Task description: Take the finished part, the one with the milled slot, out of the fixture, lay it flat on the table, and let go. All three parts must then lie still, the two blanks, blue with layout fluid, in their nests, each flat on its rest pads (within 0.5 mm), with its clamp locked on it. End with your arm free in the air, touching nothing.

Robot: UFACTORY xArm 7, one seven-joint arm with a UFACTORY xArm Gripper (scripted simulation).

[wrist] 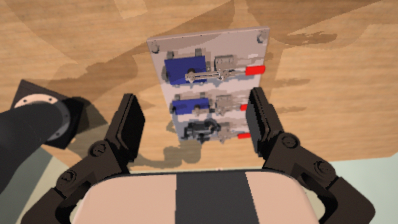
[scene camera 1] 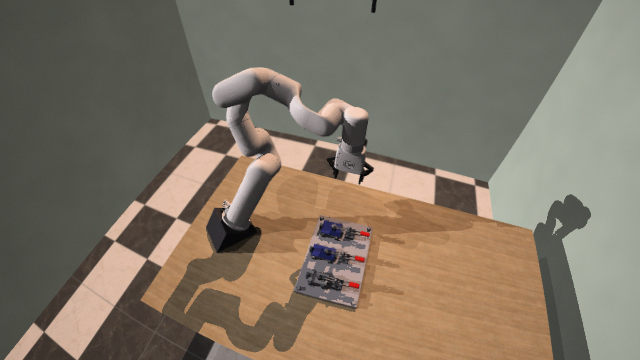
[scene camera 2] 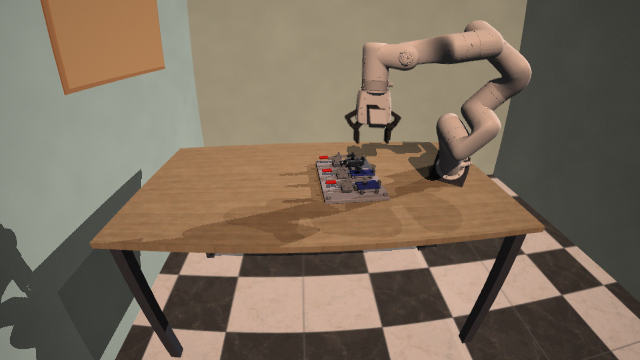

Scene:
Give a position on a grey fixture plate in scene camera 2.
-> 334,191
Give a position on a grey fixture plate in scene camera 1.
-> At 353,271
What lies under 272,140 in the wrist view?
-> My gripper.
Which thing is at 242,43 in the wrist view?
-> A grey fixture plate.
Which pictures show my gripper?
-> The wrist view, scene camera 1 and scene camera 2: all of them.

